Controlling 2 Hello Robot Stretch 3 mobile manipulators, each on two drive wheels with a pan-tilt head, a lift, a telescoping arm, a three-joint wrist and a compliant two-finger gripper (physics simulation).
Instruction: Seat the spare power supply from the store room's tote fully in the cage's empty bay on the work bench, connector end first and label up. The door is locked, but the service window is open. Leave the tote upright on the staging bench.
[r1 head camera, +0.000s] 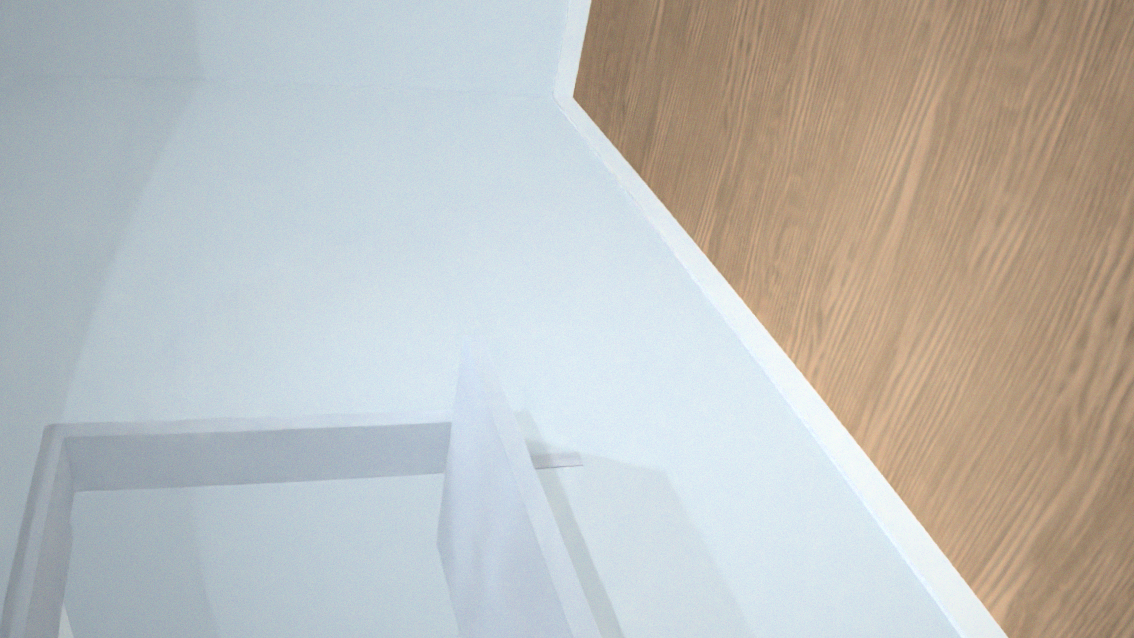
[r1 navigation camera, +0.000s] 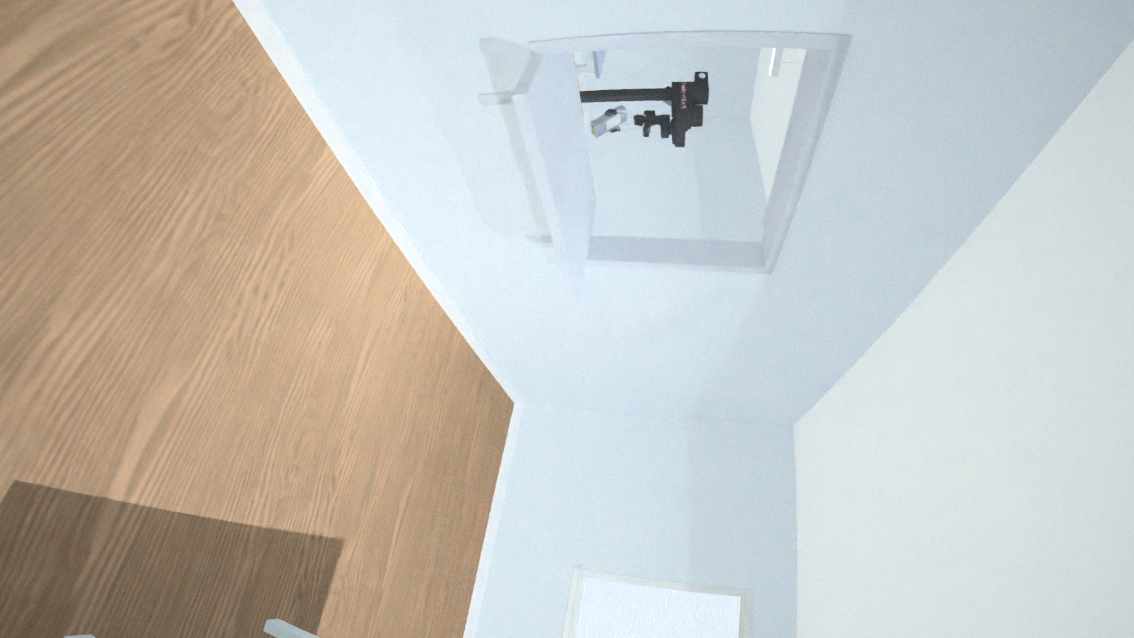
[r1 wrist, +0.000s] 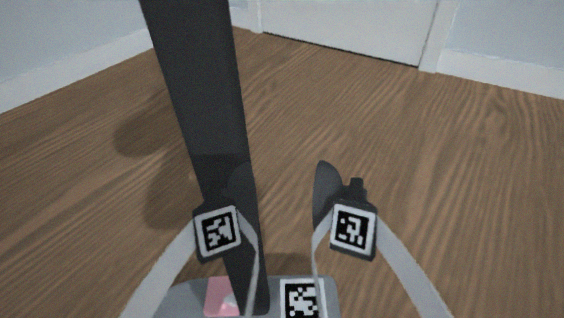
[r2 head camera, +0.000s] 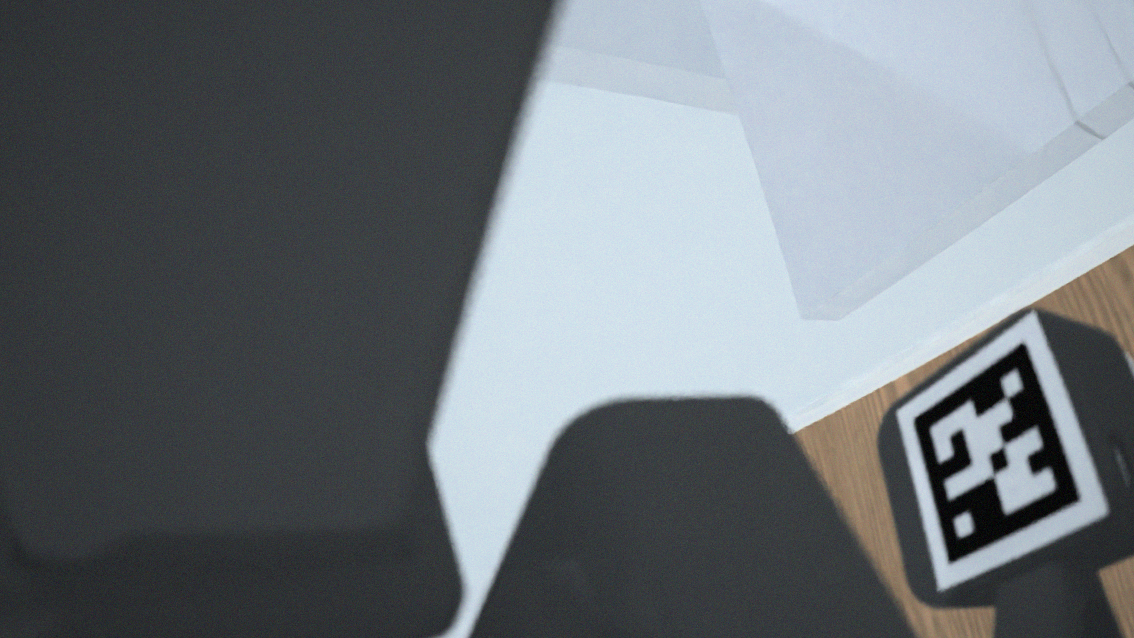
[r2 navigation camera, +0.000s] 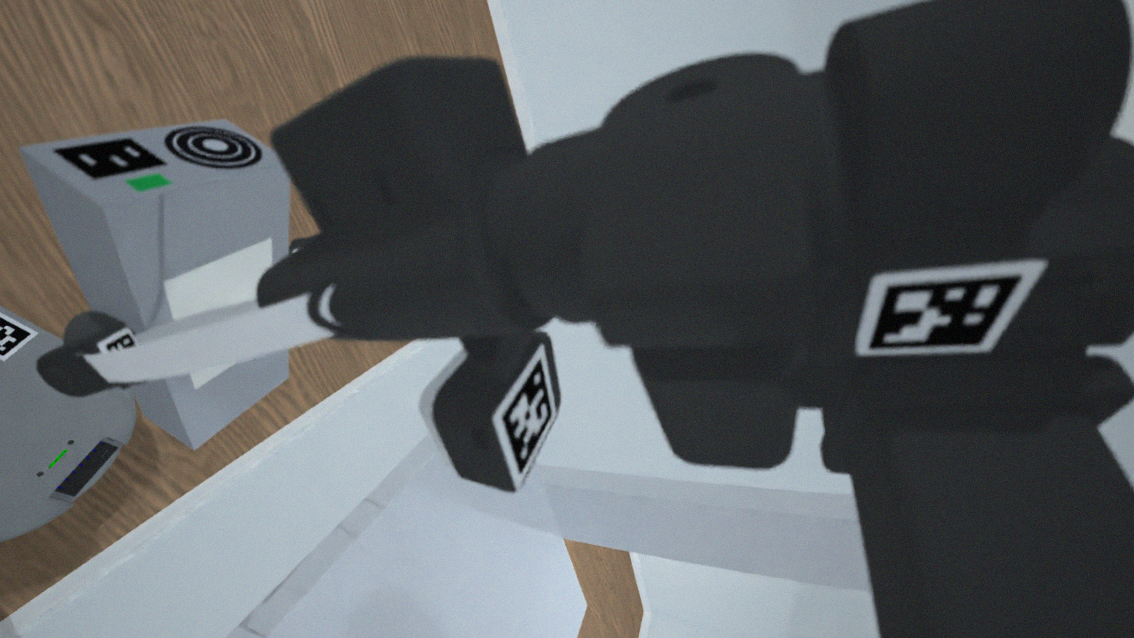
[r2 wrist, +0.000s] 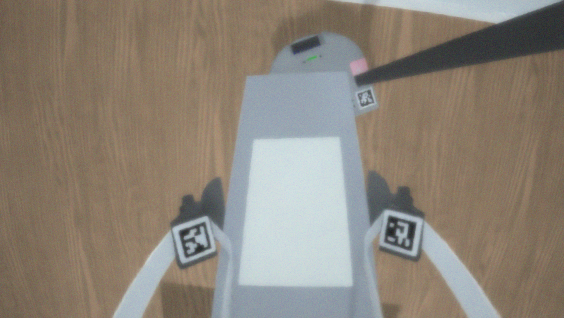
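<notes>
The r1 gripper (r1 wrist: 285, 192) is open and empty above the wood floor. The r2 gripper (r2 wrist: 296, 200) (r2 navigation camera: 190, 297) is shut on the grey power supply (r2 wrist: 300, 105) (r2 navigation camera: 222, 214), with a finger on each long side. Its pale label (r2 wrist: 295, 210) faces the r2 wrist camera. In the r2 navigation view, its end with a black socket, fan rings and green mark points to the upper left. The service window's frame (r1 head camera: 253, 456) (r1 navigation camera: 674, 252) (r2 navigation camera: 697, 507) surrounds an opening, and its panel (r1 head camera: 499, 491) (r1 navigation camera: 559, 158) (r2 head camera: 856, 174) stands open. The tote, cage and bench tops do not show.
Through the window, the r1 navigation view shows r2's black head (r1 navigation camera: 685, 111) and mast (r1 navigation camera: 626, 96). r2's base (r2 wrist: 320, 55) (r2 navigation camera: 47, 420) is below the power supply. A white door (r1 wrist: 350, 25) stands beyond r1's gripper. A bench leg (r1 navigation camera: 293, 629) shows at the lower edge.
</notes>
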